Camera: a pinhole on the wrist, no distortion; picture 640 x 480 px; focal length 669.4 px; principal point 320.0 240.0 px. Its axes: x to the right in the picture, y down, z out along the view. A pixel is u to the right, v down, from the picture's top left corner.
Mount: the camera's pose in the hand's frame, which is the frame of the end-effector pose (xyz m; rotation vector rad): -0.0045 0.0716 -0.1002 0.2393 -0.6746 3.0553
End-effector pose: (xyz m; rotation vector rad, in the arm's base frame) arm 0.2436 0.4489 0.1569 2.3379 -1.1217 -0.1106
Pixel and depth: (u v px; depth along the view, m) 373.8 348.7 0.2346
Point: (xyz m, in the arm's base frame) 0.2648 0.4307 0.0450
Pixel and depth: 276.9 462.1 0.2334
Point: 0.3162 0.4342 0.0519
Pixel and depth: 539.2 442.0 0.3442
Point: 0.2642 0.5078 -0.0936
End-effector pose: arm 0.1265 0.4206 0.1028 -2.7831 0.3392 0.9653
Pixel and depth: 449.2 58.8 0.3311
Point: -0.0314 0.4692 -0.0771
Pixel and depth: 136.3 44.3 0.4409
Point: 0.0718 0.4635 -0.2697
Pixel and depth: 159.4 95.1 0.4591
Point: 0.0710 0.4996 -0.2652
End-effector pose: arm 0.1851 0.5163 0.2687 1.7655 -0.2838 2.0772
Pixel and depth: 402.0 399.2 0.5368
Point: 0.6018 0.6256 0.3080
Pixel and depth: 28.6 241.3 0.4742
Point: 0.4667 0.5531 0.5736
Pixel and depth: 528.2 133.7 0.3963
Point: 0.4794 0.4217 0.2552
